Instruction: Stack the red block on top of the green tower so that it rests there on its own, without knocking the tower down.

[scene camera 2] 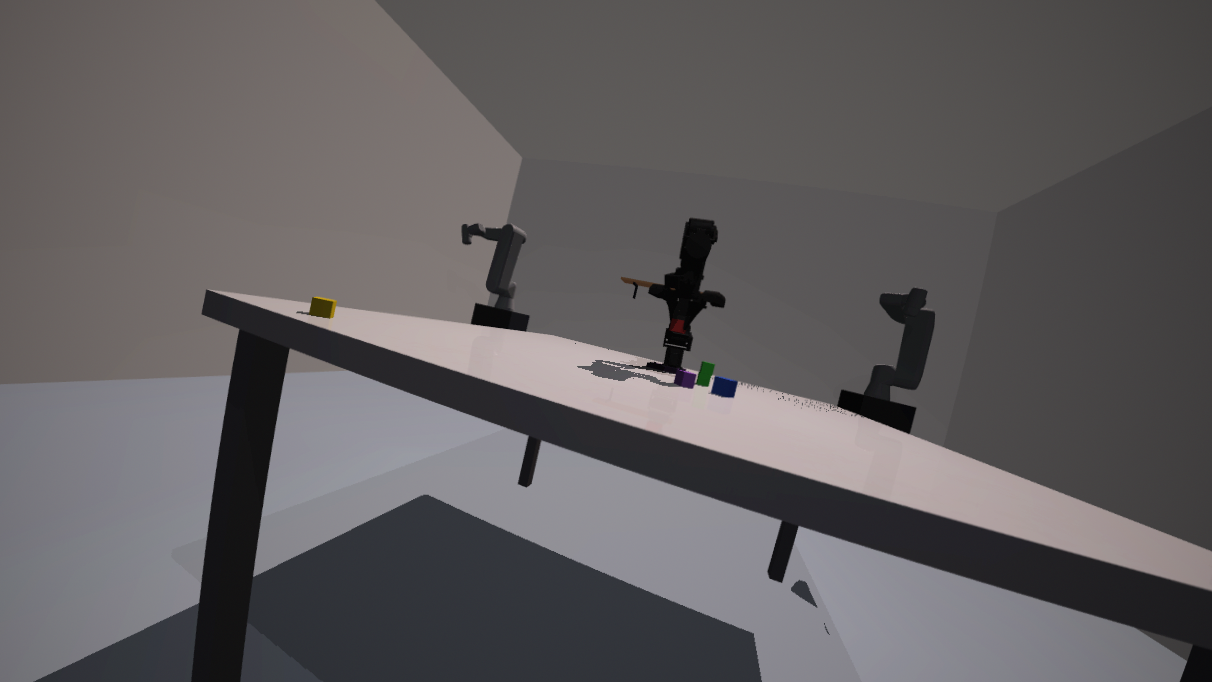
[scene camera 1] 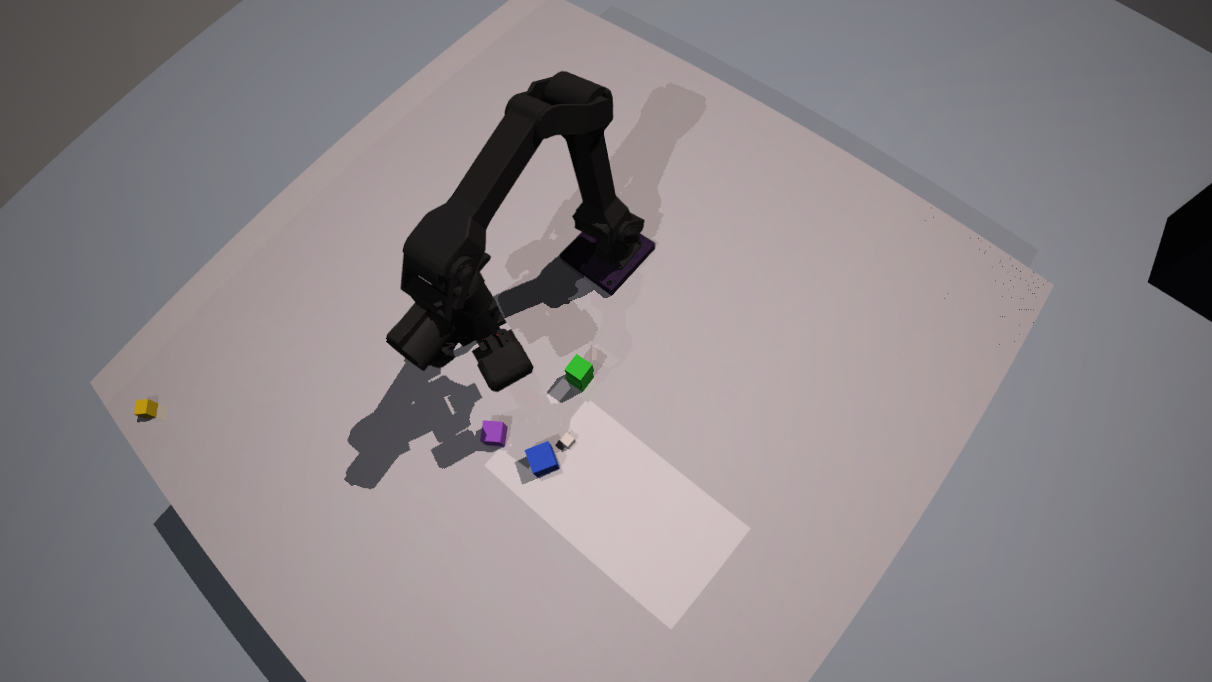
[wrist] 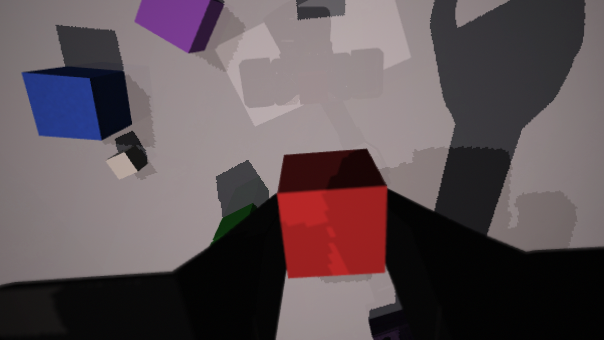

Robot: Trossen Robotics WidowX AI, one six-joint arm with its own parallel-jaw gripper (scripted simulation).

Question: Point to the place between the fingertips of my gripper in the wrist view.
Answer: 329, 201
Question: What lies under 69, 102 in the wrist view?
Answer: A blue block.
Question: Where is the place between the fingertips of my gripper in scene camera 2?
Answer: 678, 328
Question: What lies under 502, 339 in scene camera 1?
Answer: My gripper.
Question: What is my gripper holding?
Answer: A red block.
